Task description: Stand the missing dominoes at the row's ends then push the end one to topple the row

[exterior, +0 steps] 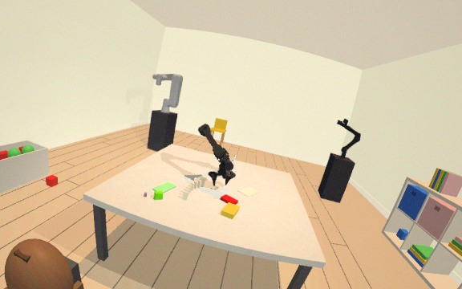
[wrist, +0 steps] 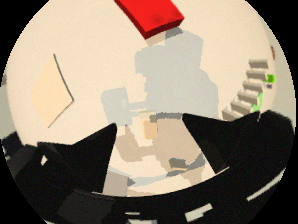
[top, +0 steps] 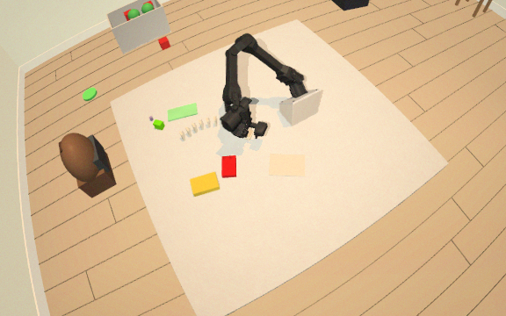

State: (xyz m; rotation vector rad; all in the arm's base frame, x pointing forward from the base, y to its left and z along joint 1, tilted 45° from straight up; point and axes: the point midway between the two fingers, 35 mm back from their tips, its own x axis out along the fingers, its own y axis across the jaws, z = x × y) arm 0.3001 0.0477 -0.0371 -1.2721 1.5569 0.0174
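My gripper tip is 110 mm past the beige pad, 200 mm to the right of it and 20 mm above it. Round my gripper tip: green flat tile 240 mm ahead, 290 mm to the right, 20 mm below; then red block 130 mm ahead, 110 mm to the left, 20 mm below; then yellow block 250 mm ahead, 150 mm to the left, 10 mm below.
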